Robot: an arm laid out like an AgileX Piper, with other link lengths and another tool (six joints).
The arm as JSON. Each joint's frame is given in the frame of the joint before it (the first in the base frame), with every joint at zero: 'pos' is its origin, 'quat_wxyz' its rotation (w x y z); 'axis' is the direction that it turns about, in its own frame. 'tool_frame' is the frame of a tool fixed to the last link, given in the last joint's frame.
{
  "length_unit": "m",
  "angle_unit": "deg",
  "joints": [
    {
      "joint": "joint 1",
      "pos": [
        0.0,
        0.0,
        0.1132
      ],
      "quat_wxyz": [
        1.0,
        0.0,
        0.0,
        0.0
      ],
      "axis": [
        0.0,
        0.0,
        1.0
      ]
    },
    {
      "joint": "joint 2",
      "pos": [
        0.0,
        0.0,
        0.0
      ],
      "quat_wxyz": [
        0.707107,
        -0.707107,
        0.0,
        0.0
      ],
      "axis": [
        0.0,
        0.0,
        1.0
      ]
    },
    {
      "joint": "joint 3",
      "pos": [
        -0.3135,
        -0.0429,
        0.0
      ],
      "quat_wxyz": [
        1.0,
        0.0,
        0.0,
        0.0
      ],
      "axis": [
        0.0,
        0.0,
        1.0
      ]
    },
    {
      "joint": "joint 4",
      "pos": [
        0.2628,
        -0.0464,
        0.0
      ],
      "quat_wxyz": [
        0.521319,
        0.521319,
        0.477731,
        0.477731
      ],
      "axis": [
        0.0,
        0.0,
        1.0
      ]
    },
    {
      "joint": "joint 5",
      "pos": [
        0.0,
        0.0,
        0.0
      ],
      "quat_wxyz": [
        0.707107,
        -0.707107,
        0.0,
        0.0
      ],
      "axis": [
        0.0,
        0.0,
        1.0
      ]
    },
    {
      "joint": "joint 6",
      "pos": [
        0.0,
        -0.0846,
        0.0
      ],
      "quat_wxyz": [
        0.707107,
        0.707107,
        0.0,
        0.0
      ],
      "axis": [
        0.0,
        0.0,
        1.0
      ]
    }
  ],
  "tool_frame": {
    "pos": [
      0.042,
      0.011,
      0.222
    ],
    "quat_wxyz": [
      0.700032,
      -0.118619,
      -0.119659,
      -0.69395
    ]
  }
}
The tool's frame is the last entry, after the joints.
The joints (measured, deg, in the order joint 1, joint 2, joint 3, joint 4, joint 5, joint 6), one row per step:
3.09 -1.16 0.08 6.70 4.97 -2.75
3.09 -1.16 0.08 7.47 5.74 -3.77
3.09 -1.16 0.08 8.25 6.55 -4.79
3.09 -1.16 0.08 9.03 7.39 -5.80
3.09 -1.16 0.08 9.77 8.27 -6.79
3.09 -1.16 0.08 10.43 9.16 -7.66
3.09 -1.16 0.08 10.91 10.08 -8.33
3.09 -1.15 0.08 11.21 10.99 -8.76
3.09 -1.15 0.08 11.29 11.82 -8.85
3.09 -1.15 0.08 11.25 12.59 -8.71
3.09 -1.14 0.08 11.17 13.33 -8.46
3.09 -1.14 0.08 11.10 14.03 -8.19
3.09 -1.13 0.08 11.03 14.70 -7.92
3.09 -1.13 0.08 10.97 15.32 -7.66
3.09 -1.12 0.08 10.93 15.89 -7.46
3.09 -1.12 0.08 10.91 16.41 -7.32
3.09 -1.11 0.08 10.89 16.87 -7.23
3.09 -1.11 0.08 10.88 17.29 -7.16
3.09 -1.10 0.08 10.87 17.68 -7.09
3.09 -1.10 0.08 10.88 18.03 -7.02
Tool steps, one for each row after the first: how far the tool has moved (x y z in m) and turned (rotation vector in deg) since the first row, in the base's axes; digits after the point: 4 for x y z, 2 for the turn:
-0.0006 0.0007 -0.0041 -0.30 0.74 0.16
-0.0012 0.0015 -0.0084 -0.60 1.51 0.36
-0.0020 0.0024 -0.0128 -0.89 2.31 0.58
-0.0029 0.0035 -0.0174 -1.21 3.14 0.83
-0.0039 0.0046 -0.0220 -1.48 3.98 1.09
-0.0050 0.0057 -0.0268 -1.74 4.85 1.35
-0.0061 0.0067 -0.0315 -1.94 5.72 1.60
-0.0072 0.0076 -0.0358 -2.01 6.53 1.78
-0.0083 0.0083 -0.0397 -1.96 7.29 1.93
-0.0093 0.0090 -0.0435 -1.84 8.04 2.06
-0.0104 0.0097 -0.0471 -1.69 8.74 2.17
-0.0114 0.0103 -0.0505 -1.54 9.43 2.28
-0.0125 0.0109 -0.0536 -1.38 10.06 2.37
-0.0134 0.0115 -0.0565 -1.26 10.64 2.46
-0.0143 0.0120 -0.0591 -1.18 11.16 2.54
-0.0151 0.0124 -0.0615 -1.14 11.63 2.62
-0.0159 0.0127 -0.0636 -1.11 12.04 2.69
-0.0166 0.0131 -0.0656 -1.08 12.44 2.76
-0.0173 0.0135 -0.0673 -1.02 12.79 2.82

